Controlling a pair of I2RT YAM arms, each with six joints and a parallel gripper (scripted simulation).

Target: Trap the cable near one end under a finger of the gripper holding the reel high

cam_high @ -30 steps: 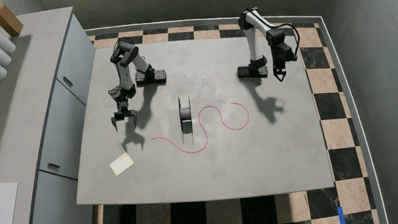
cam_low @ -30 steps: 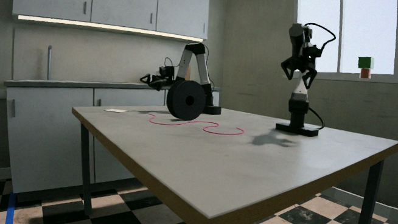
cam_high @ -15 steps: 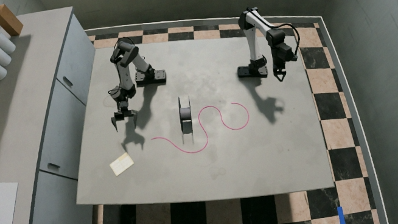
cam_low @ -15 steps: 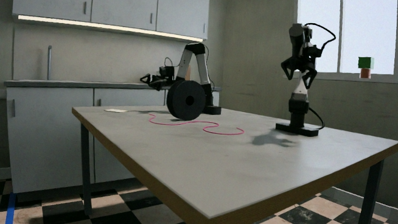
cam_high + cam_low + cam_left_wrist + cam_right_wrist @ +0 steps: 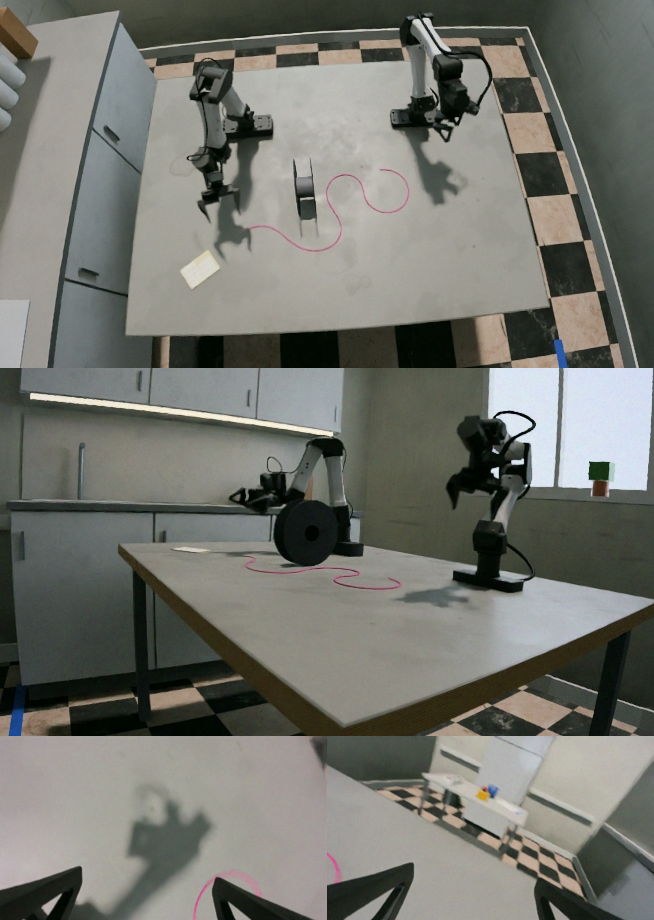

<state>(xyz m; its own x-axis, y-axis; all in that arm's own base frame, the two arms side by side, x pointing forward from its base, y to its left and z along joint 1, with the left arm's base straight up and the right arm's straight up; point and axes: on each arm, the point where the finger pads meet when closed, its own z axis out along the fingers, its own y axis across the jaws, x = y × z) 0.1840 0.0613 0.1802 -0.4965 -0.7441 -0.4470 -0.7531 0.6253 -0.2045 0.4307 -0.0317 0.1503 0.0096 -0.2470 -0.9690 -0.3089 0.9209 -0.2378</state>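
Observation:
My right hand is 250 mm to the right of the dark reel, 120 mm past it and 90 mm above it. Round my right hand: pale card (190 mm below, 140 mm to the right, 130 mm ahead).
My left gripper is now 51 cm to the left of the dark reel, 13 cm short of it and 10 cm above it. Round my left hand: pale card (91 cm to the right, 37 cm ahead, 20 cm below).

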